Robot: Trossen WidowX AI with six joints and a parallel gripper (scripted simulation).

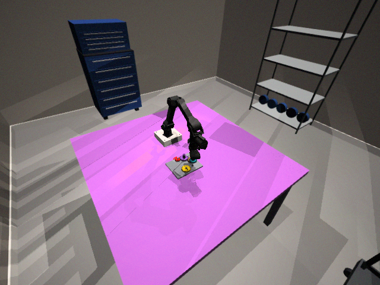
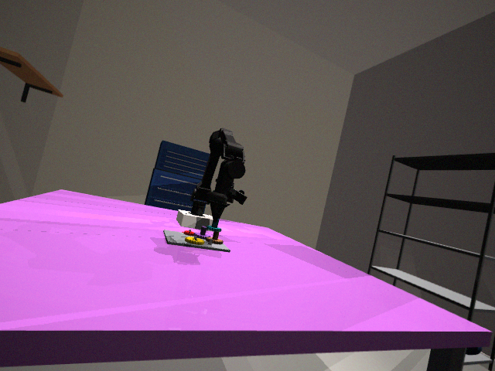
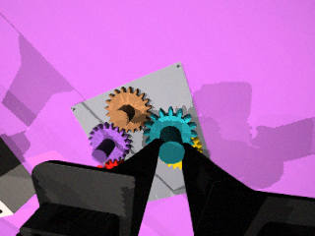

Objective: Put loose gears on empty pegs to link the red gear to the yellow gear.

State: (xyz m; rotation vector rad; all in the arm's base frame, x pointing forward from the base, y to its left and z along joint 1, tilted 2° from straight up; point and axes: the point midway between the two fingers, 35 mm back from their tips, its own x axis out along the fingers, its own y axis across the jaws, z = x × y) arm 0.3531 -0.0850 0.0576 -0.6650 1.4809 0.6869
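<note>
My gripper tip is now 60 mm above the brown gear, 40 mm to the right of it and 40 mm past it. From my gripper tip the other things lie so: yellow gear: 70 mm below, 50 mm to the right, 10 mm behind; then purple gear: 100 mm behind, 60 mm below, 10 mm to the left; then cyan gear: 10 mm below.
</note>
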